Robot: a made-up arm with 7 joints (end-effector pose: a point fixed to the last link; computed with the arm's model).
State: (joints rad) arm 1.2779 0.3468 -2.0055 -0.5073 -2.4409 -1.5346 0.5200
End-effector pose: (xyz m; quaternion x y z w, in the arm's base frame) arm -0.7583 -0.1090 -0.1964 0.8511 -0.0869 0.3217 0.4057
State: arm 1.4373 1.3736 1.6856 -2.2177 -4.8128 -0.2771 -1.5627
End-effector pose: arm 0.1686 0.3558 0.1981 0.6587 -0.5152 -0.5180 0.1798
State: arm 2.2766 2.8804 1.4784 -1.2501 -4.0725 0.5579 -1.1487
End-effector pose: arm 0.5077 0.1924 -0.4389 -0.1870 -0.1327 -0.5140 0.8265
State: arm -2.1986 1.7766 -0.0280 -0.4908 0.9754 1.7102 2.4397
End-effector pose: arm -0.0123 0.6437 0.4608 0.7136 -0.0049 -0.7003 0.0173
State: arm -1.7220 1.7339 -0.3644 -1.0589 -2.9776 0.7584 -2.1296
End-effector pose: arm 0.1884 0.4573 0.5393 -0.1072 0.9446 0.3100 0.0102
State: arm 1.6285 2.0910 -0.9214 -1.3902 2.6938 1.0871 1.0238
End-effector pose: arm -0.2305 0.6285 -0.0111 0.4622 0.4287 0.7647 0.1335
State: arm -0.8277 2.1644 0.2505 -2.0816 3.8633 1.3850 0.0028
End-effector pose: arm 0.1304 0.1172 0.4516 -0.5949 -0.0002 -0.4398 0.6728
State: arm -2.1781 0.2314 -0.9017 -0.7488 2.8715 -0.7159 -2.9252
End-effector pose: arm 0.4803 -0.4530 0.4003 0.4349 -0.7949 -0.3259 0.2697
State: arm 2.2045 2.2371 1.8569 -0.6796 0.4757 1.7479 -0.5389
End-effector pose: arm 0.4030 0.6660 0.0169 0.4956 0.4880 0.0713 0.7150
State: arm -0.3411 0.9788 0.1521 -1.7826 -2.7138 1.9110 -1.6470
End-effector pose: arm 0.4771 0.3155 -0.0298 0.6289 0.5811 0.4941 0.1506
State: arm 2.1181 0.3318 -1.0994 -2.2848 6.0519 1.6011 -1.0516
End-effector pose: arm -0.2757 -0.2896 -0.1239 -0.5485 0.3317 -0.4240 0.6398
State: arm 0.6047 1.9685 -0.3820 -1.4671 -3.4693 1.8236 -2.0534
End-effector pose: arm 0.2356 0.5971 -0.1169 -0.5384 -0.1183 -0.4922 0.6738
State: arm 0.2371 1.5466 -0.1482 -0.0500 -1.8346 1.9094 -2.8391
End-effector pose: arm -0.0465 0.7934 -0.0200 0.5255 -0.7805 -0.2948 0.1666
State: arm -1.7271 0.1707 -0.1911 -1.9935 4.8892 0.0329 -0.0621
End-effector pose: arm 0.2440 -0.2707 0.3591 -0.5003 0.7915 -0.0032 0.3511
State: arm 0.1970 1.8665 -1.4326 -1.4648 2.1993 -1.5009 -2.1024
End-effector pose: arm -0.0288 0.6095 -0.2323 0.7491 -0.0172 -0.5240 0.4050
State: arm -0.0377 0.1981 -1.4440 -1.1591 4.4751 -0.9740 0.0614
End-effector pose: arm 0.0665 -0.2296 -0.6738 0.3297 0.3578 0.8378 0.2478
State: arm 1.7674 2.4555 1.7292 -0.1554 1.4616 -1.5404 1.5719
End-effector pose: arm 0.4511 0.6411 0.1482 -0.3186 -0.9315 -0.1196 0.1284
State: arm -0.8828 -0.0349 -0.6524 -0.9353 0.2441 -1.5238 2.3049
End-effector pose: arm 0.5911 -0.3485 -0.3026 -0.9887 -0.0180 -0.0974 0.1125
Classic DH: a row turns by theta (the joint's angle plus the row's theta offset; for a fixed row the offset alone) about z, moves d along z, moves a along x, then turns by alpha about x. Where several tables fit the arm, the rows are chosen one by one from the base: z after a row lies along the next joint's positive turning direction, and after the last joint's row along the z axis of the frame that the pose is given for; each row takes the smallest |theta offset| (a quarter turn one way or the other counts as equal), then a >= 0, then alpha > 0; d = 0 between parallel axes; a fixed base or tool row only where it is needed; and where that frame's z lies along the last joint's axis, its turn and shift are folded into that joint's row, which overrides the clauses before.
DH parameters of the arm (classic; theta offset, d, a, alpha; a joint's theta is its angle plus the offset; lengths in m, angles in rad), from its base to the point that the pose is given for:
base (fixed): 0 0 0 -1.2217
joint 1: 1.5708 0 0 1.5708
joint 2: 1.2217 0 0 -1.5708
joint 3: -1.5708 -0.434 0.0487 -1.5708
joint 4: 0 0 -0.0435 1.5708
joint 5: 0 -0.359 0 -1.5708
joint 6: 0 0 0 1.5708
joint 7: 0 0 0 0

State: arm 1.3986 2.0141 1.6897 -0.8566 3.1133 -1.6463 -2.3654
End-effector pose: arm 0.3430 0.5988 0.3188 0.7171 -0.1988 0.5408 0.3921
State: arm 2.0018 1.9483 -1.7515 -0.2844 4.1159 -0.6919 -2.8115
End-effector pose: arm -0.0677 0.7277 0.3207 -0.3926 -0.8076 0.4368 0.0535
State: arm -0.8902 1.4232 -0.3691 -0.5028 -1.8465 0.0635 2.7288
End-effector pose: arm 0.4380 0.6520 0.0944 0.3959 -0.6977 0.1310 0.5825
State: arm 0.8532 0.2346 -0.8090 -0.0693 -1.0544 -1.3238 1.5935
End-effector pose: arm -0.5796 0.0767 -0.5398 -0.5387 0.3311 0.2210 0.7425
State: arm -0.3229 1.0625 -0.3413 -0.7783 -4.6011 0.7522 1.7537
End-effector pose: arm 0.4326 0.5469 -0.3243 -0.2927 -0.0767 0.9002 0.3130
